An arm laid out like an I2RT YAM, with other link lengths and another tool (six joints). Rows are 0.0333 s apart.
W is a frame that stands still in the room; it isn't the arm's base.
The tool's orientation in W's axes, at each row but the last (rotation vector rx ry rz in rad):
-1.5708 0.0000 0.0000
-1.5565 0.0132 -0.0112
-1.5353 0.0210 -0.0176
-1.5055 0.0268 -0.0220
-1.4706 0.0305 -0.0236
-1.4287 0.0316 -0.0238
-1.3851 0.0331 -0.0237
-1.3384 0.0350 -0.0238
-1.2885 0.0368 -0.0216
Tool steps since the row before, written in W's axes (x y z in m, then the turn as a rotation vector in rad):
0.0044 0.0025 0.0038 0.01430 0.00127 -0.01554
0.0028 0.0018 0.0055 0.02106 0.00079 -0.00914
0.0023 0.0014 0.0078 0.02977 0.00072 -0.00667
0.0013 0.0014 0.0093 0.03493 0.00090 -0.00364
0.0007 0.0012 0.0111 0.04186 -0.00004 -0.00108
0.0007 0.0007 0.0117 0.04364 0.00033 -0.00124
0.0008 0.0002 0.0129 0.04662 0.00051 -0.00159
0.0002 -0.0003 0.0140 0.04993 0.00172 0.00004
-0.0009 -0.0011 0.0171 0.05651 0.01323 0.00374
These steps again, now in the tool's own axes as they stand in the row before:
0.0044 -0.0038 0.0025 0.01430 0.01554 0.00127
0.0028 -0.0055 0.0019 0.02106 0.00913 0.00099
0.0022 -0.0077 0.0017 0.02976 0.00664 0.00122
0.0012 -0.0092 0.0020 0.03490 0.00362 0.00176
0.0006 -0.0109 0.0023 0.04184 0.00096 0.00132
0.0006 -0.0115 0.0024 0.04361 0.00117 0.00173
0.0007 -0.0126 0.0026 0.04658 0.00153 0.00195
0.0000 -0.0137 0.0029 0.04983 0.00022 0.00364
-0.0011 -0.0167 0.0037 0.05592 -0.00016 0.01597

